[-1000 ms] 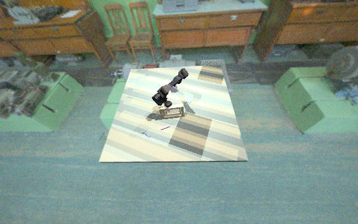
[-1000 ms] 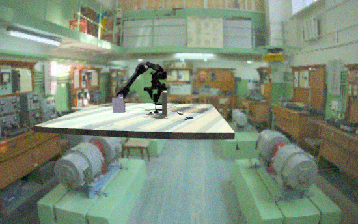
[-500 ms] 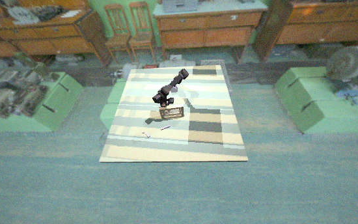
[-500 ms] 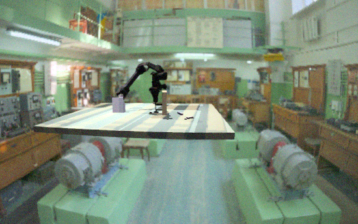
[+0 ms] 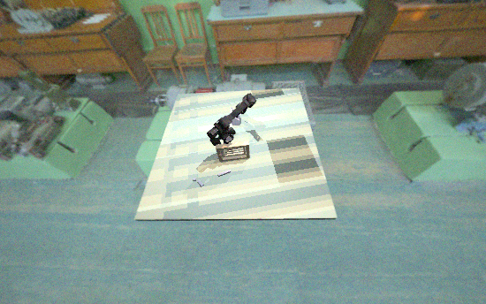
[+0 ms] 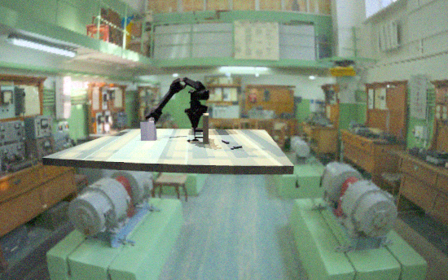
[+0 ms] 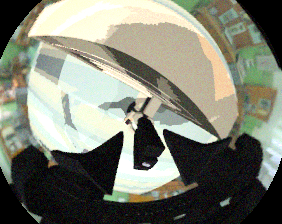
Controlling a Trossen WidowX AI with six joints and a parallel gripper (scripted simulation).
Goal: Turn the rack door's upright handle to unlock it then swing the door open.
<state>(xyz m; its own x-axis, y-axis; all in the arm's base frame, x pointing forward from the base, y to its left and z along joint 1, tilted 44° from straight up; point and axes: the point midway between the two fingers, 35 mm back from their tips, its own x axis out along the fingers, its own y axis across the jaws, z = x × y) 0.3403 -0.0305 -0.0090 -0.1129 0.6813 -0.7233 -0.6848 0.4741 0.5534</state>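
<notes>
Right now my gripper tip is 2 cm above the black upright handle and 1 cm to the right of it. Round my gripper tip: grey part: 29 cm ahead, 14 cm to the right, 11 cm below.
</notes>
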